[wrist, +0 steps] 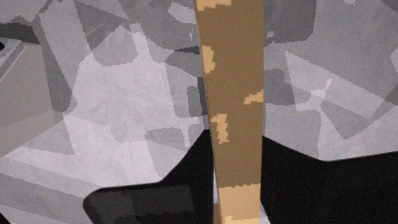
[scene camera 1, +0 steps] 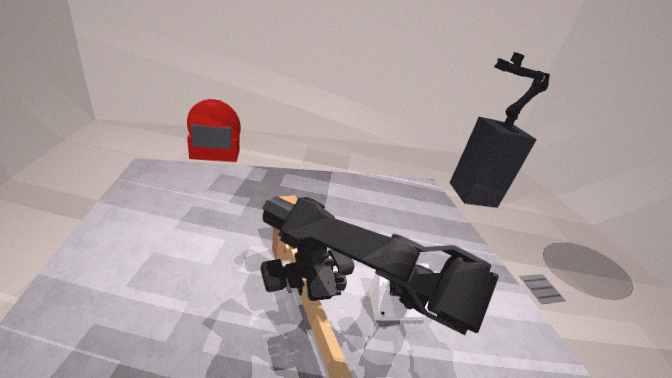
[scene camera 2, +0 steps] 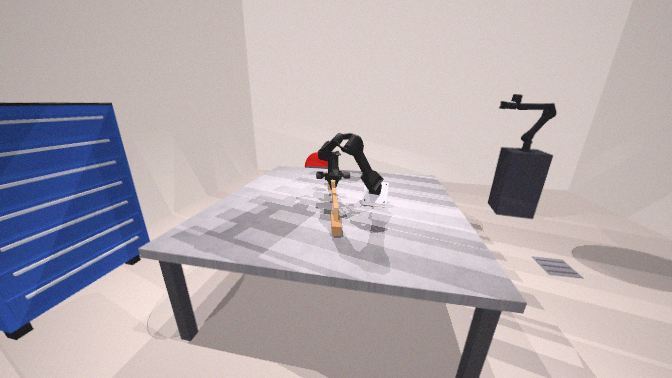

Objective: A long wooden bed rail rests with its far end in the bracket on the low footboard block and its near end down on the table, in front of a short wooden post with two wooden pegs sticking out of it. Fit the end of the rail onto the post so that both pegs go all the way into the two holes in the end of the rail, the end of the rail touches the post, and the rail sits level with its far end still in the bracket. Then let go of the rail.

Note:
In view: my gripper point(scene camera 1: 304, 292) and a wooden bed rail point(wrist: 231, 47).
My gripper also shows in the wrist view point(wrist: 222, 133).

